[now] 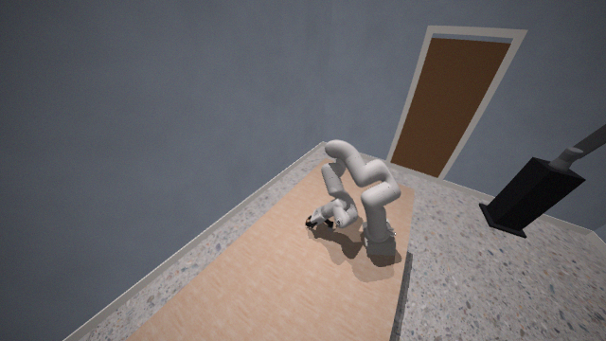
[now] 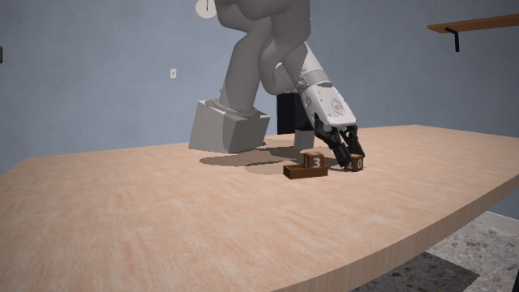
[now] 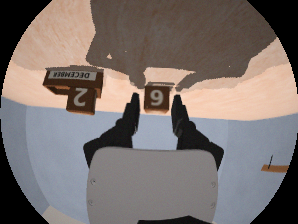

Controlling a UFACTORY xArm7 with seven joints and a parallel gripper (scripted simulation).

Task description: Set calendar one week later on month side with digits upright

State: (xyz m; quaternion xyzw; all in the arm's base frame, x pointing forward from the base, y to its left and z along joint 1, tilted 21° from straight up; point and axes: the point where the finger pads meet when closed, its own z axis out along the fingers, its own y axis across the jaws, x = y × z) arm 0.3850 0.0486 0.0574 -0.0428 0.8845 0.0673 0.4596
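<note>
My hand is 2 cm above the cube and 1 cm short of it. Also, from my hand: brown wooden tray: 10 cm to the right, 2 cm below, 2 cm behind.
</note>
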